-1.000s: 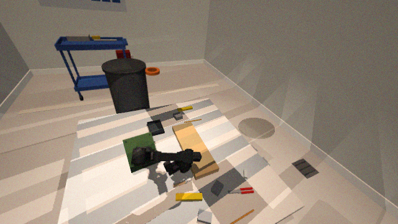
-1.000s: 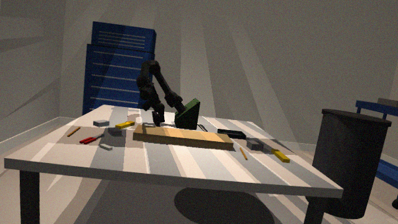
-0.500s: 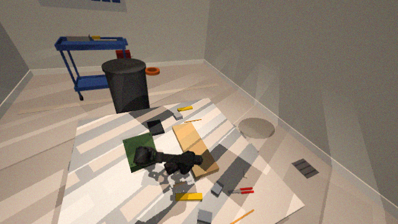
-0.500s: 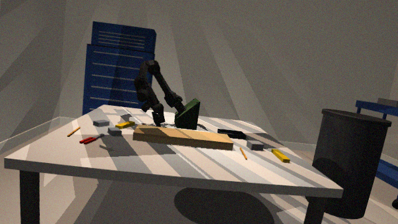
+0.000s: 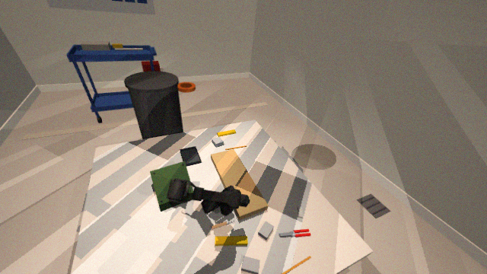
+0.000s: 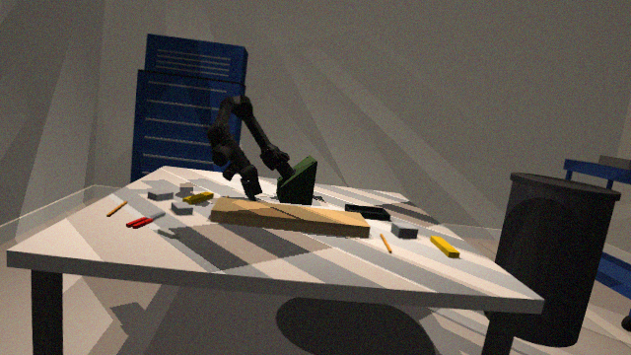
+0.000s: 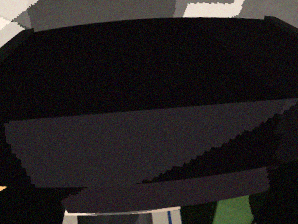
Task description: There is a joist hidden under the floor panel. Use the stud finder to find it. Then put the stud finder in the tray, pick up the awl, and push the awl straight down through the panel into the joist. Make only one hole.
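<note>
Right now the stud finder is 1 cm to the right of my gripper tip and 1 cm behind it. The rest, counted from my gripper tip: awl 11 cm to the right, 7 cm below, 4 cm ahead; black tray 45 cm to the left, 8 cm behind, 6 cm below.
</note>
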